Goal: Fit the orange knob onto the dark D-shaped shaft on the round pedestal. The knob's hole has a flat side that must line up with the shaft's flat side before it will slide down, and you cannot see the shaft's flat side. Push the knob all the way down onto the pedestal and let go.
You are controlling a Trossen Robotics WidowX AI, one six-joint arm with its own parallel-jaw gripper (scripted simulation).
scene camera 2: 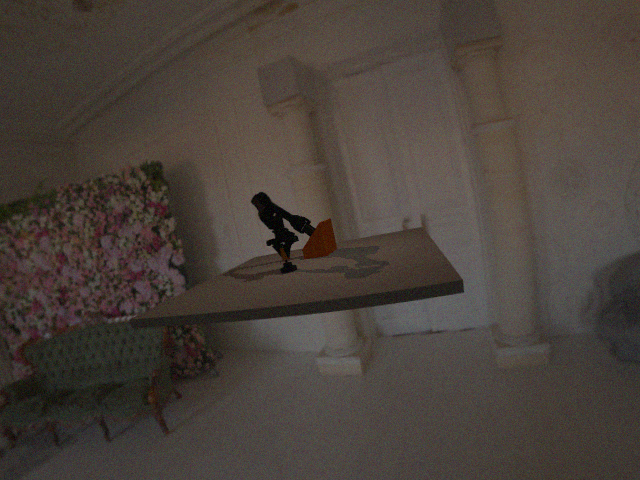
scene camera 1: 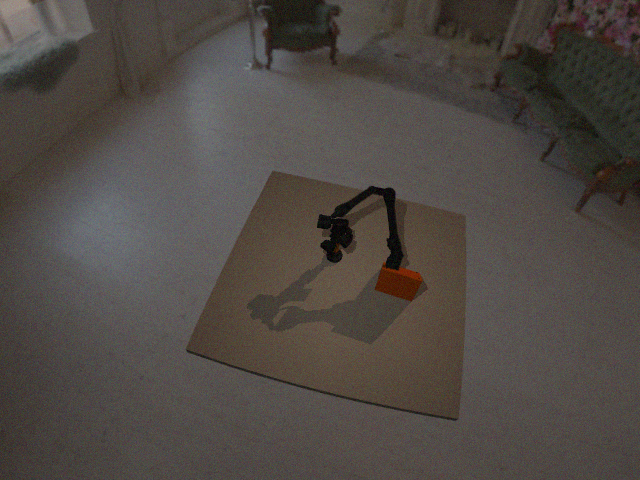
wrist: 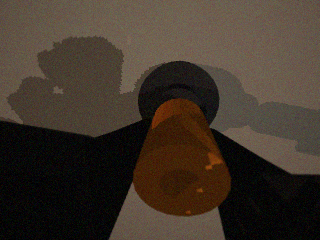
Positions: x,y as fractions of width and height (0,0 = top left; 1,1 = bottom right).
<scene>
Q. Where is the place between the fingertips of my gripper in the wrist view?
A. At 0.56,0.54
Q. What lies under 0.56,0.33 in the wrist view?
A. A round pedestal.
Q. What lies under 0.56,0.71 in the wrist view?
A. An orange knob.
</scene>
